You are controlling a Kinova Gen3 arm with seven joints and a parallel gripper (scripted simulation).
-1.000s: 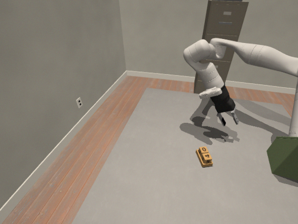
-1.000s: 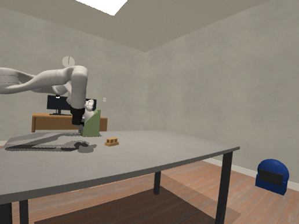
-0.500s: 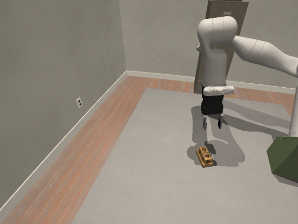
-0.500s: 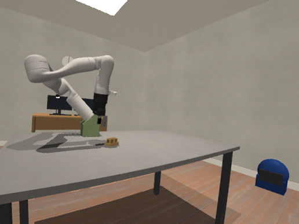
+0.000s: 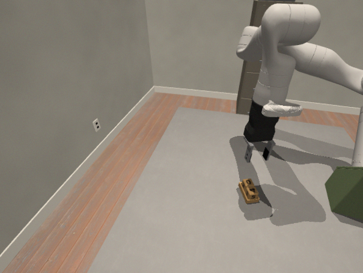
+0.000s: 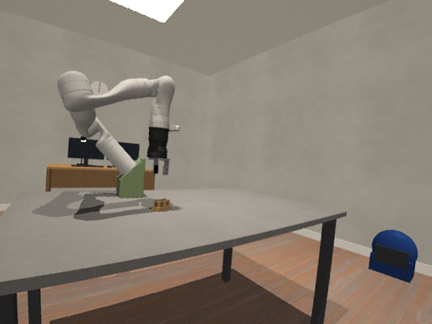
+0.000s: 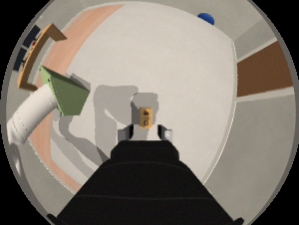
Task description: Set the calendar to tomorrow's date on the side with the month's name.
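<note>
The tray is 160 mm below my hand, 20 mm to the left of it and 10 mm behind it.
</note>
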